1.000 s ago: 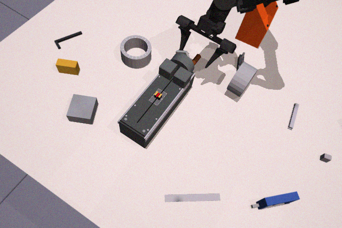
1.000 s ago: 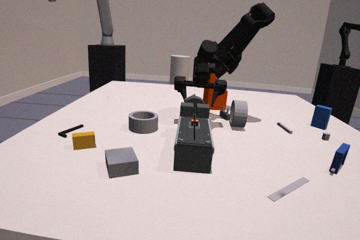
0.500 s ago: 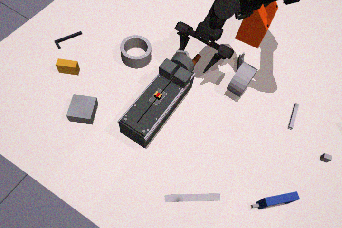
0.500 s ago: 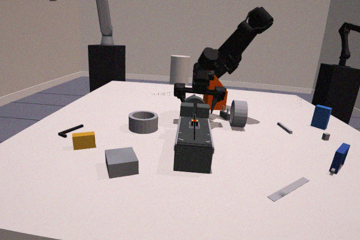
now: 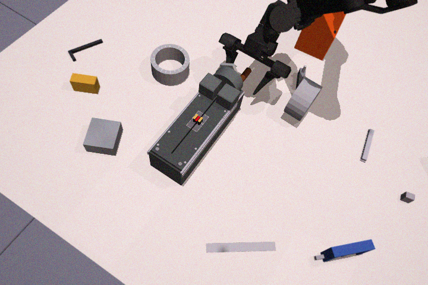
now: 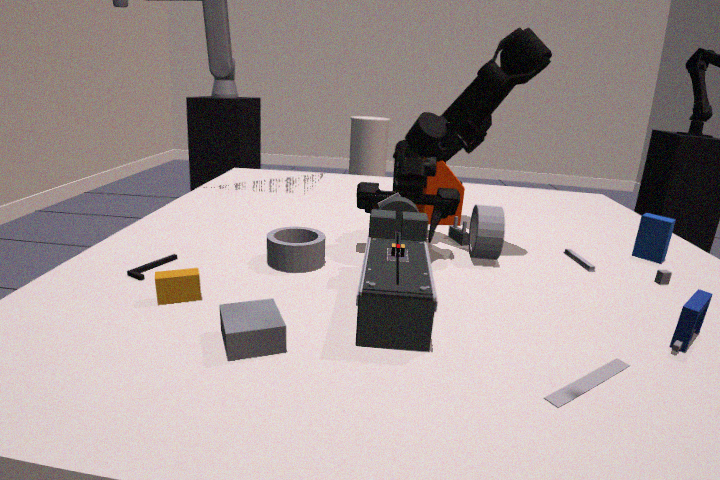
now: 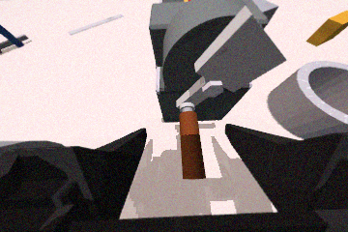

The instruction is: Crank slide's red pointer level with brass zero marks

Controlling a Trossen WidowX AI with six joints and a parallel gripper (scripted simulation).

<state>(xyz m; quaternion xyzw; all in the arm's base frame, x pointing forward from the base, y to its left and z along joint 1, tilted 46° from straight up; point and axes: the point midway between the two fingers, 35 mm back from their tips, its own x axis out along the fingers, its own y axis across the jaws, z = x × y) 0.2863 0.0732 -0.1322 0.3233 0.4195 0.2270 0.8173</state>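
Right now the crank handle is 2 cm behind my gripper tip and 2 cm above it. From my gripper tip the other things lie so: red pointer (17 cm ahead, 4 cm above); grey cube (32 cm ahead, 16 cm to the right, 2 cm below); yellow block (24 cm ahead, 30 cm to the right, 2 cm below).
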